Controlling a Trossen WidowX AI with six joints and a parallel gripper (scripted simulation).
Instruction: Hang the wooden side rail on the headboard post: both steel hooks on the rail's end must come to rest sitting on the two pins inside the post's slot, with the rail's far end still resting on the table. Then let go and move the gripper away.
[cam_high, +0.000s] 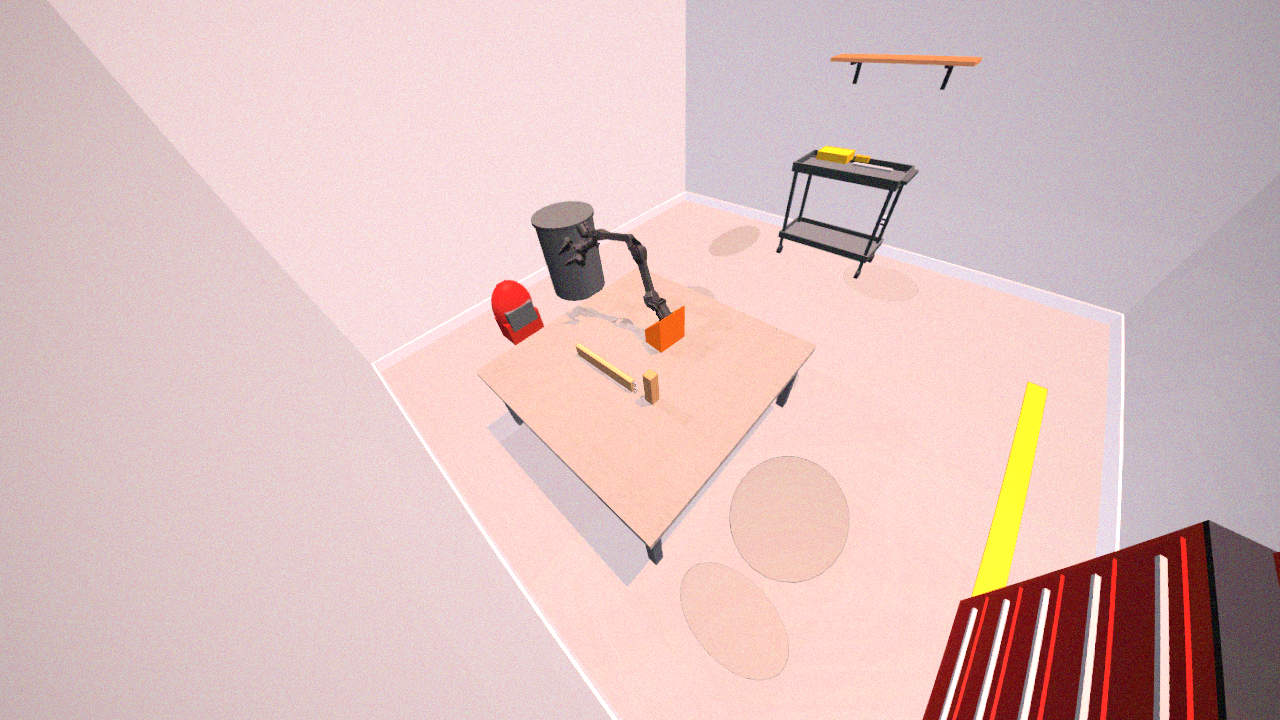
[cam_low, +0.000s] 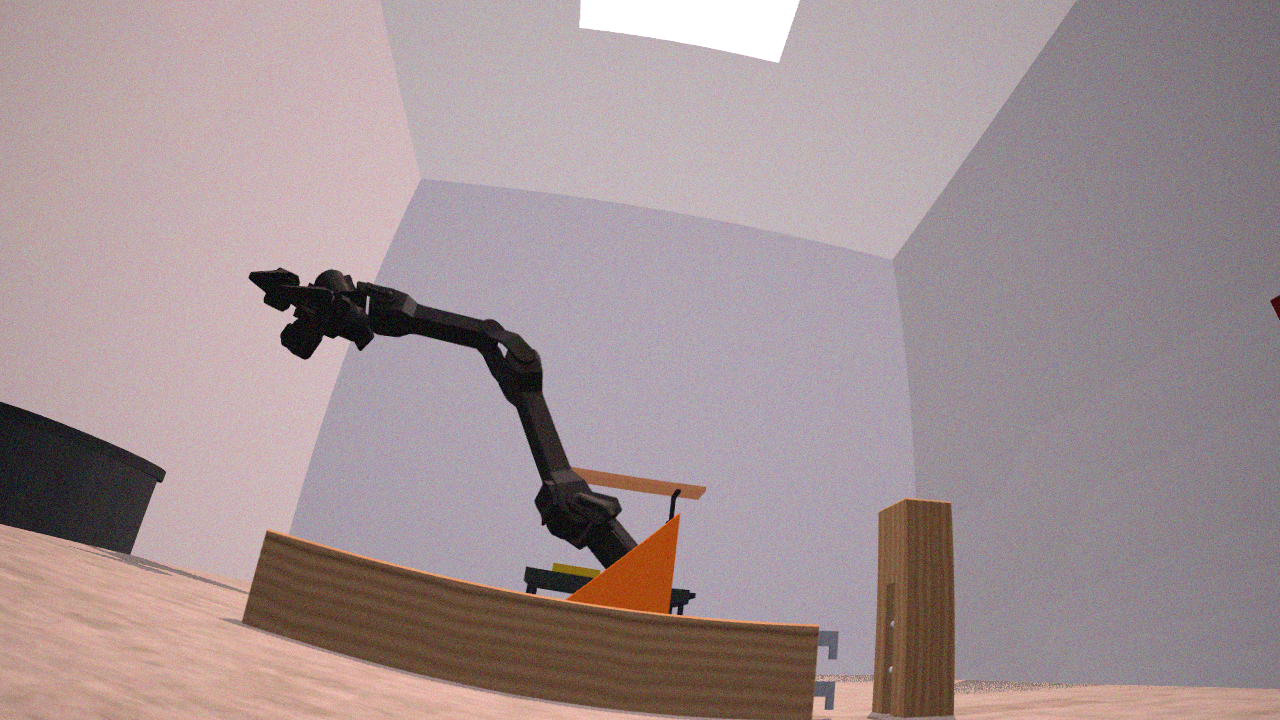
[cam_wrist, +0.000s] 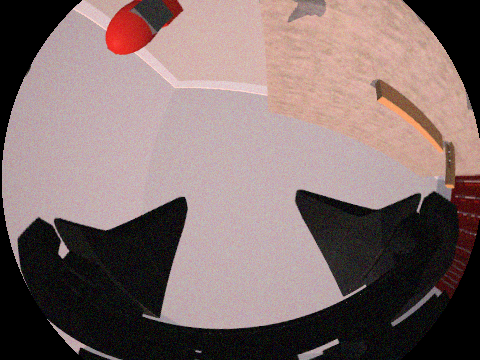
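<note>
Now: gripper tip 800 mm to the right of the headboard post, 310 mm above it and 50 mm short of it.
</note>
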